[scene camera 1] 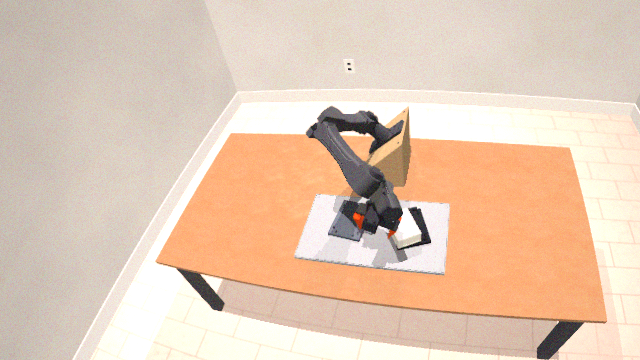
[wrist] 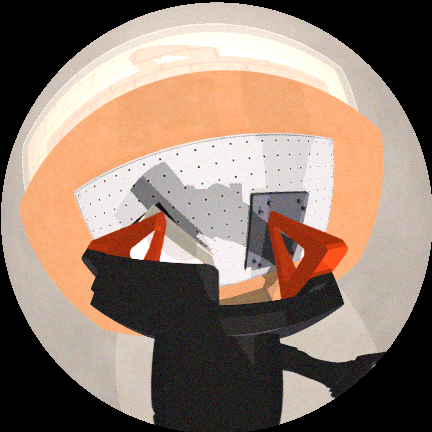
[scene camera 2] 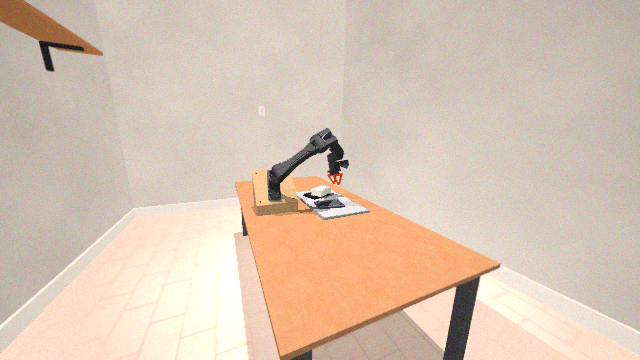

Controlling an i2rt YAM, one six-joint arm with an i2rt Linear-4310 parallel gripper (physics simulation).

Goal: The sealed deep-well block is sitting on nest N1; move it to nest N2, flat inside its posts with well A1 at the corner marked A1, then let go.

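Seen in the pictures: gripper, fingertip midpoint: point(wrist: 216, 216) point(scene camera 2: 336, 184); arm's base, origin of the base link: point(scene camera 1: 386, 137) point(scene camera 2: 273, 185).
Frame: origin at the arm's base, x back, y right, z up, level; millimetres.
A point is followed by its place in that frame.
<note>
The white sealed block point(scene camera 1: 411, 234) @[y -172, x -381, z -75 mm] point(scene camera 2: 321, 191) @[y -75, x -324, z -84 mm] point(wrist: 189, 240) @[y -94, x -359, z -104 mm] rests on the black nest N1 point(scene camera 1: 424, 228) @[y -206, x -316, z -121 mm] point(scene camera 2: 308, 195) @[y -126, x -248, z -120 mm], at the right in scene camera 1. A strip of the nest shows beside it; its exact seating and well A1 cannot be made out. The dark grey nest N2 point(scene camera 1: 343, 228) @[y 78, x -372, z -120 mm] point(scene camera 2: 329, 203) @[y 70, x -324, z -121 mm] point(wrist: 282, 201) @[y 65, x -392, z -120 mm] has small posts near its corners and holds no block; its A1 mark is not readable. My gripper point(scene camera 1: 376, 232) @[y -59, x -425, z -37 mm] point(scene camera 2: 335, 183) @[y -59, x -425, z -37 mm] point(wrist: 216, 216) @[y -59, x -425, z -37 mm] is wide open and empty, above the board between the nests. In the wrist view its left finger overlaps the block and its right finger overlaps N2.
Both nests sit on a white perforated board point(scene camera 1: 320, 250) @[y 132, x -473, z -133 mm] point(scene camera 2: 350, 211) @[y 202, x -400, z -132 mm] point(wrist: 220, 160) @[y -34, x -463, z -132 mm] on the orange table point(scene camera 1: 240, 215) @[y 522, x -386, z -145 mm] point(scene camera 2: 370, 280) @[y 720, x -200, z -145 mm] point(wrist: 210, 100) @[y -38, x -561, z -145 mm]. The arm's wooden base block point(scene camera 1: 397, 172) @[y -65, x -118, z -65 mm] point(scene camera 2: 280, 206) @[y 82, x -24, z -105 mm] stands behind the board. A wall shelf point(scene camera 2: 50, 32) shows at upper left in scene camera 2.
</note>
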